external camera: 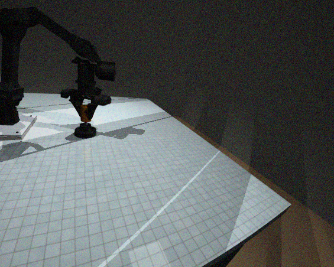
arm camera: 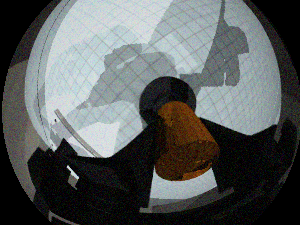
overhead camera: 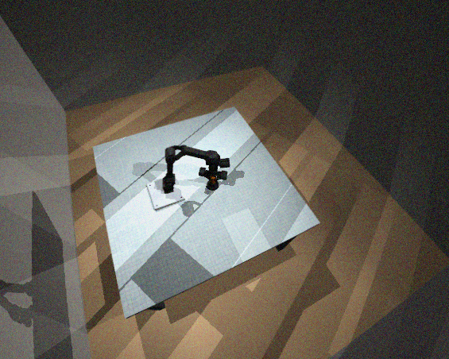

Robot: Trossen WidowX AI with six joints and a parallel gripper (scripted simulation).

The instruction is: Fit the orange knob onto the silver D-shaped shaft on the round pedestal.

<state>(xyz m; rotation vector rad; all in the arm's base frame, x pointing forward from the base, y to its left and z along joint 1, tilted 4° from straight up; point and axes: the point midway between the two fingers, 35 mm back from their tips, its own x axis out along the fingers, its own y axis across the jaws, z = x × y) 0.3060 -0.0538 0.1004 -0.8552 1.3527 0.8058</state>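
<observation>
My gripper tip is now 3 cm below the orange knob. Round my gripper tip: dark round pedestal: 4 cm below.
</observation>
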